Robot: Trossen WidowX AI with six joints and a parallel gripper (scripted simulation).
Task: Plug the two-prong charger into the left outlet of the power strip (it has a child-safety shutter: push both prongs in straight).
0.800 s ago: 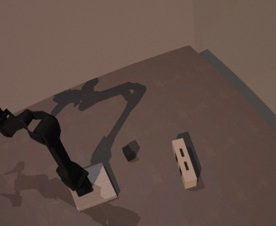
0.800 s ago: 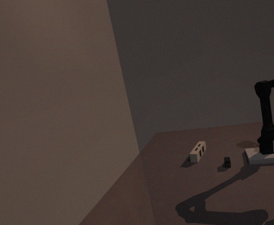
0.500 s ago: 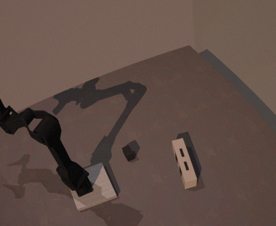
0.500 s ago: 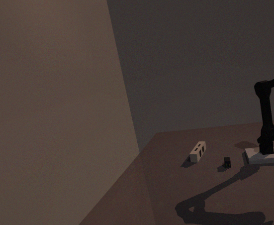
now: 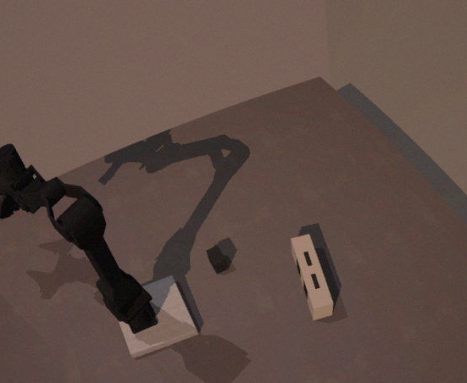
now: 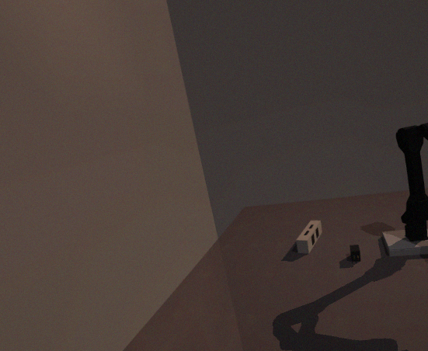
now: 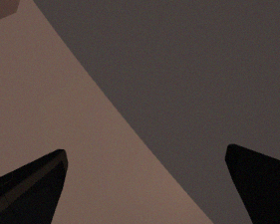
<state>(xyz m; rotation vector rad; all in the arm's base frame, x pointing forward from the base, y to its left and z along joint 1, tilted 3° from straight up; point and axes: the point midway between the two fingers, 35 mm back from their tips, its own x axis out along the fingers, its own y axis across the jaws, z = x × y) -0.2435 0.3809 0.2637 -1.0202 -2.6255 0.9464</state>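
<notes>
My gripper tip is now 50 cm short of the dark charger, 31 cm to the left of it and 29 cm above it.
</notes>
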